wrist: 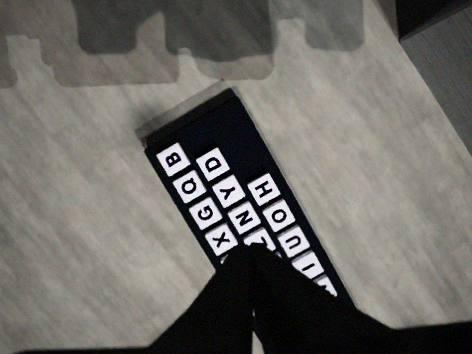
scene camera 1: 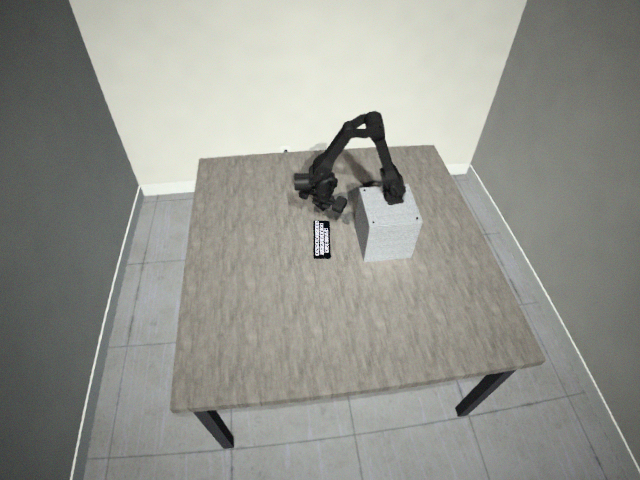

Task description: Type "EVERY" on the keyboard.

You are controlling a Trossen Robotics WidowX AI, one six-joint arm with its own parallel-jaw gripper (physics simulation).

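Seen in the pictures: gripper, fingertip midpoint: (wrist: pixel 248 257) (scene camera 1: pixel 323 210); arm's base, link origin: (scene camera 1: pixel 393 198).
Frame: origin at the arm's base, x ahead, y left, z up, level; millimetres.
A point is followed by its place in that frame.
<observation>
The black keyboard (scene camera 1: pixel 325 224) @(x 238, y -113, z -210 mm) (wrist: pixel 215 122) @(x 237, y -130, z -210 mm) with white letter keys lies flat on the table. In the wrist view it runs diagonally, and the Y key (wrist: pixel 228 191) @(x 261, y -93, z -205 mm) shows in the middle row between D and N. B, Q, G, X, H, O, U and I are also readable. The E, V and R keys cannot be made out; part of the keyboard is hidden behind the fingers. My gripper (scene camera 1: pixel 322 207) @(x 258, y -87, z -93 mm) (wrist: pixel 248 257) @(x 258, y -87, z -93 mm) is shut and empty. It is raised above the keyboard, its tips overlapping a partly hidden middle-row key below N in the wrist view.
A pale grey block (scene camera 1: pixel 390 240) @(x 45, y 127, z -98 mm) stands right of the keyboard, with the arm's base on its top. The wooden table (scene camera 1: pixel 310 330) @(x 419, y 365, z -223 mm) extends around them, its back edge near the cream wall. Arm shadows fall on the table beyond the keyboard's end in the wrist view.
</observation>
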